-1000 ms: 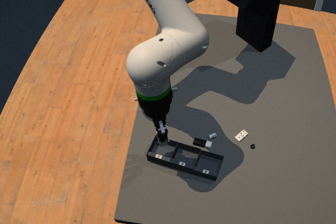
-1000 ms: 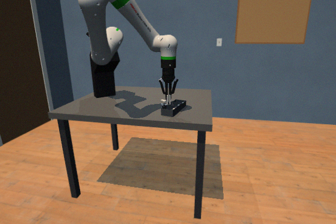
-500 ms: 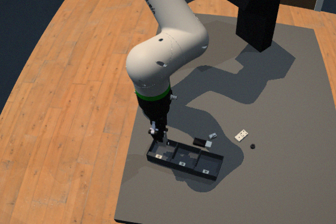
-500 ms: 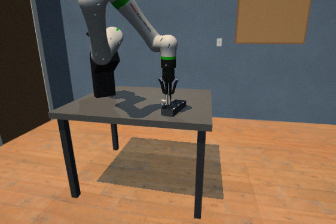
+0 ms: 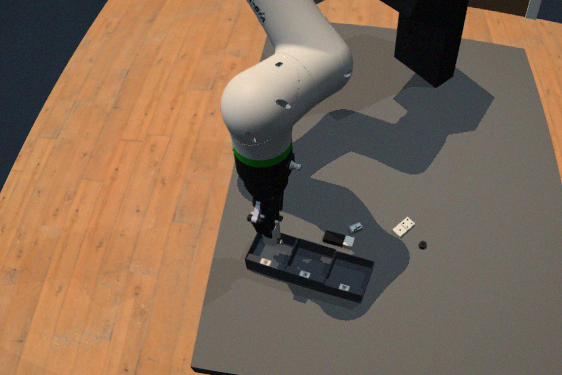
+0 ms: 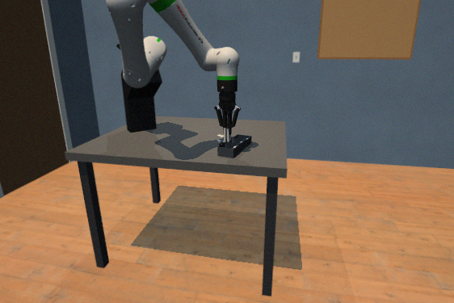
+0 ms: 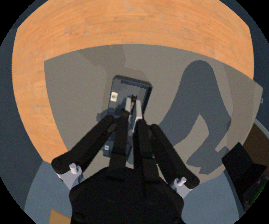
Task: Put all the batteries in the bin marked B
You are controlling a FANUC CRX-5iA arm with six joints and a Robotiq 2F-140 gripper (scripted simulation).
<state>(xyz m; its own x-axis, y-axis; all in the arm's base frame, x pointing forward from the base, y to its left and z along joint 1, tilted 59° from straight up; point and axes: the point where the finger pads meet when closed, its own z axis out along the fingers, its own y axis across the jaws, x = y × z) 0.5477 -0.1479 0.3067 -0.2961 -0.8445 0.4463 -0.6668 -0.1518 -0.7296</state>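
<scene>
Right now the black bin is 40 mm ahead of my hand, 70 mm to the left of it and 80 mm below it. From my hand the other things lie so: dark cylindrical battery 30 mm below; grey piece 50 mm behind, 180 mm to the left, 90 mm below; white domino 40 mm behind, 290 mm to the left, 100 mm below.
</scene>
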